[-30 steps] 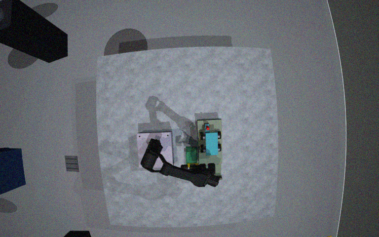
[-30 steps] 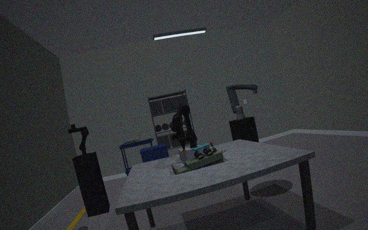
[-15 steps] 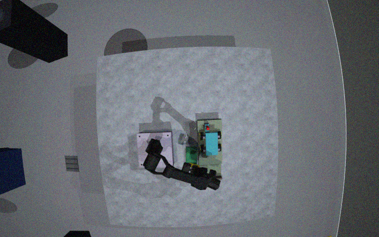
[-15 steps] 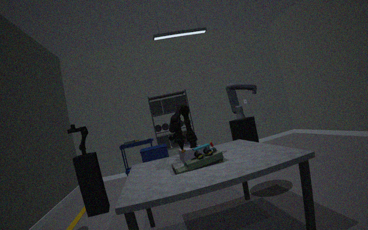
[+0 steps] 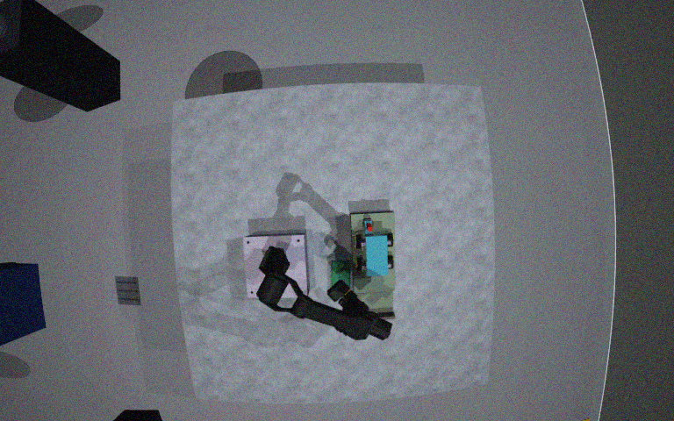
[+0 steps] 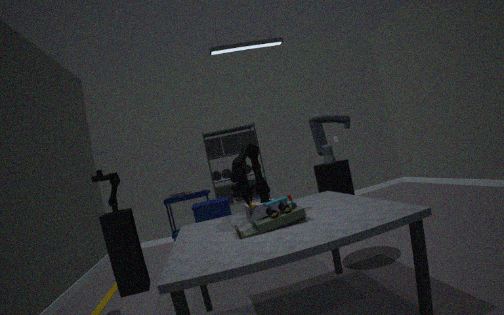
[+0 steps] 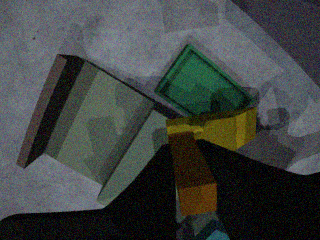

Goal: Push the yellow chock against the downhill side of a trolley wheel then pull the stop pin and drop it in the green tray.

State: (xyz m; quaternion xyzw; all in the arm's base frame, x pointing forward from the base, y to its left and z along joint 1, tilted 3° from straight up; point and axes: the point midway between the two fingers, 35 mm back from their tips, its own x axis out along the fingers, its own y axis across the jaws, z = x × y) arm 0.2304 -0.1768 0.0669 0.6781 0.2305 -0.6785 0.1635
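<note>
Now: the yellow chock 2 cm to the left of my gripper tip, 1 cm below it and 1 cm behind it. The rest, counted from my gripper tip: trolley 13 cm to the left, 11 cm ahead, 5 cm below; ramp lip 12 cm to the right, 12 cm below, 7 cm ahead; green tray 16 cm below, 6 cm to the left, 2 cm behind.
</note>
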